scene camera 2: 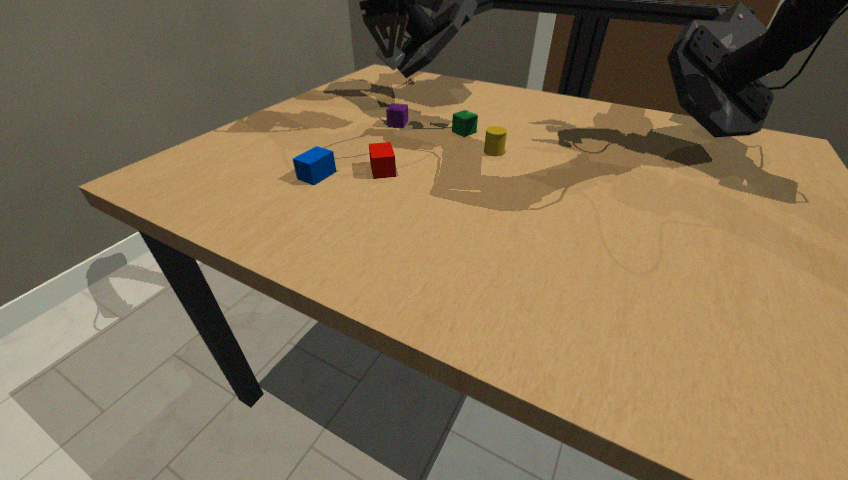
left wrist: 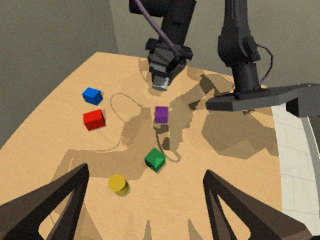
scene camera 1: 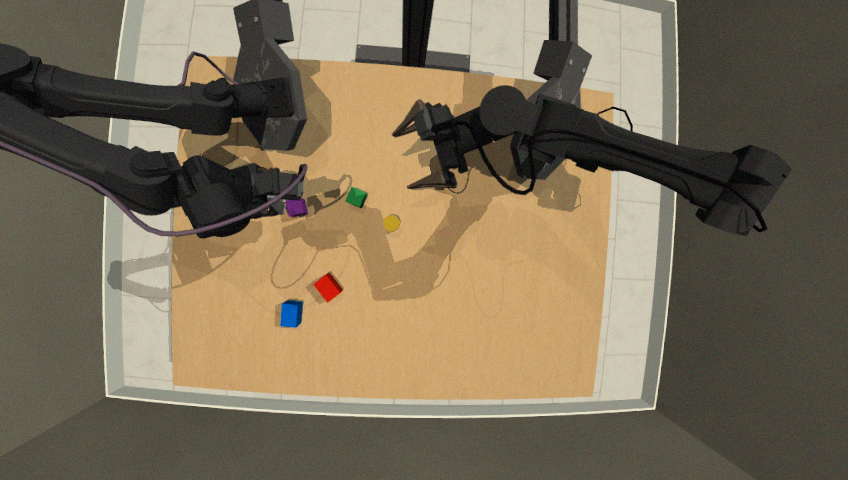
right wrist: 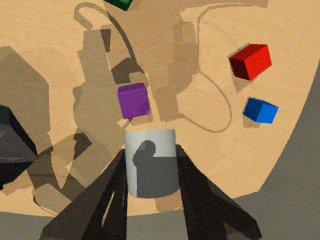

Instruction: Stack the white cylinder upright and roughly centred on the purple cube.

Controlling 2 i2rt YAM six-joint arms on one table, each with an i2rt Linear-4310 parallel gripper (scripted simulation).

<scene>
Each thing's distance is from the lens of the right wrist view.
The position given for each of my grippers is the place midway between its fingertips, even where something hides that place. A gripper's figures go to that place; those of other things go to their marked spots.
my right gripper (right wrist: 151, 151): 12 cm
purple cube (right wrist: 133, 99): 20 cm
red cube (right wrist: 248, 63): 28 cm
The marked spots on the purple cube and the red cube are 19 cm apart.
</scene>
